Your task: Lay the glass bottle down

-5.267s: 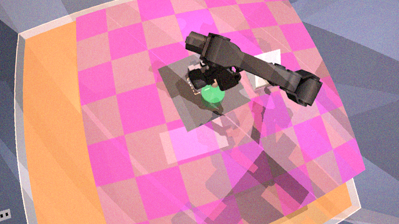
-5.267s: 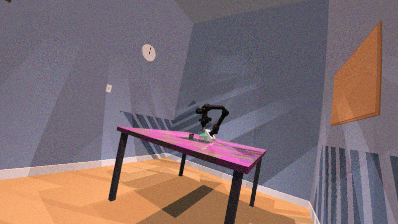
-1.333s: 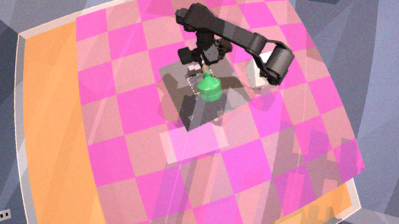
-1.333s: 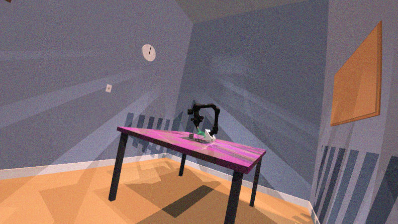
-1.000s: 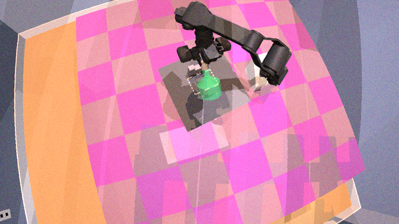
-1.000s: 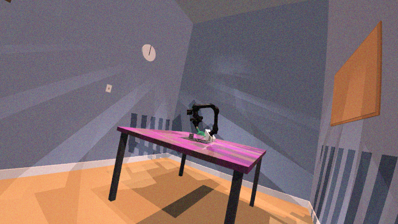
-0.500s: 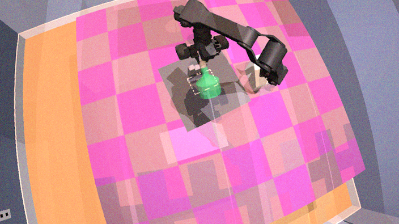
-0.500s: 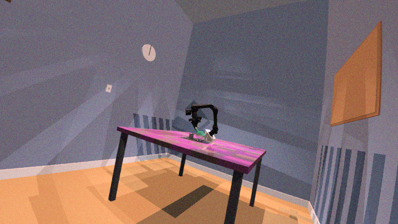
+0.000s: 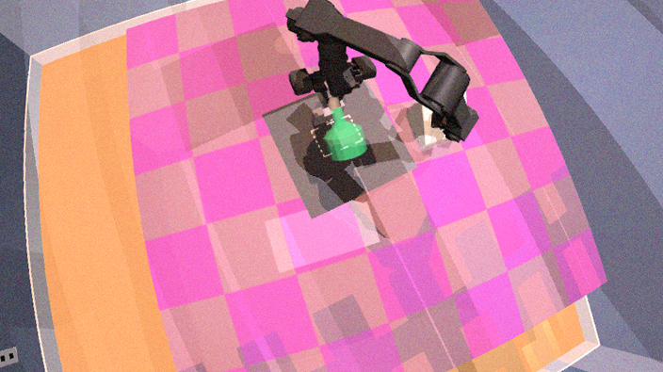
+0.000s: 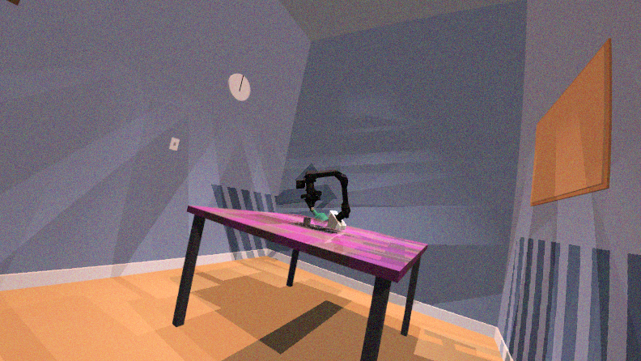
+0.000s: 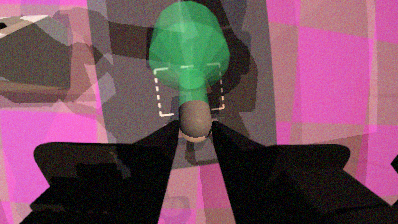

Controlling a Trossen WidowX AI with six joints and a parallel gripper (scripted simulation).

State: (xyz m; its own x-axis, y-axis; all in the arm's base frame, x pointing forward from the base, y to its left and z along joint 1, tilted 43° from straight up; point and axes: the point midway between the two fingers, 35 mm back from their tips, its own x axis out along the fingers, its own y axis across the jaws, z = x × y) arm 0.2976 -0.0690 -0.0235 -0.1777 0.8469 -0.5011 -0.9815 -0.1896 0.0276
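My gripper tip is 4 cm to the right of the glass bottle, 3 cm above it and 1 cm past it. The rest, counted from my gripper tip: dark grey mat (12 cm below, 6 cm to the left, 1 cm behind).
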